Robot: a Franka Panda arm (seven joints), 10 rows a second.
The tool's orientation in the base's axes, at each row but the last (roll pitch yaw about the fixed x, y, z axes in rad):
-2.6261 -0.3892 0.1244
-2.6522 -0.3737 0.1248
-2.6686 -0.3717 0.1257
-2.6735 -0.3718 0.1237
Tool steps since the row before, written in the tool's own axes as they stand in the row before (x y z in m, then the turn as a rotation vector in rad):
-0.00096 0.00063 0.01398 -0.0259 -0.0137 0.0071
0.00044 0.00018 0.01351 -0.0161 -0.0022 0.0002
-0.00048 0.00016 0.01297 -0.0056 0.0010 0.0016
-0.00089 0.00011 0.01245 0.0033 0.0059 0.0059
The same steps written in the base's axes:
0.00303 0.00677 -0.01191 -0.0259 0.0123 -0.0093
0.00399 0.00674 -0.01102 -0.0154 0.0001 -0.0051
0.00302 0.00619 -0.01100 -0.0045 -0.0007 -0.0038
0.00252 0.00587 -0.01072 0.0062 -0.0018 -0.0062

